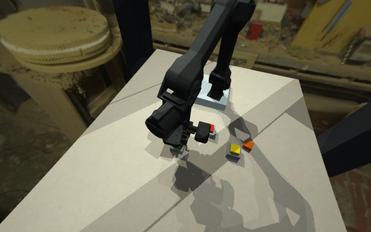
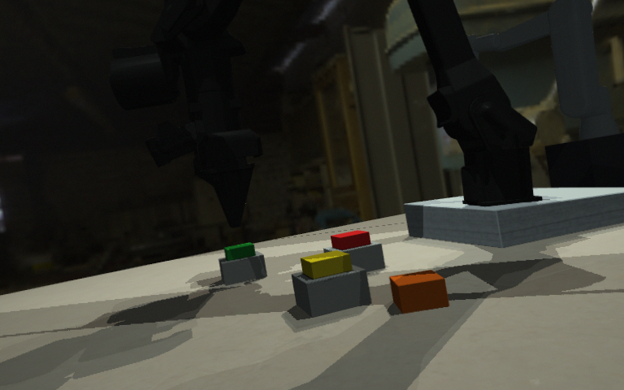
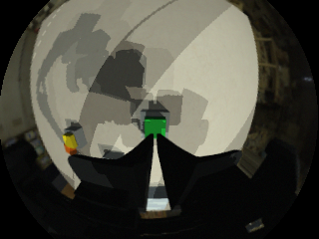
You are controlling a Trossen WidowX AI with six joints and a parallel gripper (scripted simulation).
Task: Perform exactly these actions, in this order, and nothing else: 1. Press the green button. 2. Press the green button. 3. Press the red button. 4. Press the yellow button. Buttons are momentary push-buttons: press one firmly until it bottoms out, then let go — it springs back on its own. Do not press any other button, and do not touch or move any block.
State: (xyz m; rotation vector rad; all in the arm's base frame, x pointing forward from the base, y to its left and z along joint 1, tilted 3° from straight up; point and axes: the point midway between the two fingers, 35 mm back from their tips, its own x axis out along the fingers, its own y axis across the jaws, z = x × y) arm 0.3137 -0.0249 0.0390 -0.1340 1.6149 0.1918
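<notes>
The green button lies 3 cm below my gripper tip. Round my gripper tip: yellow button (19 cm to the left, 8 cm behind, 3 cm below); orange block (23 cm to the left, 14 cm behind, 5 cm below); red button (12 cm behind, 7 cm to the left, 3 cm below).
</notes>
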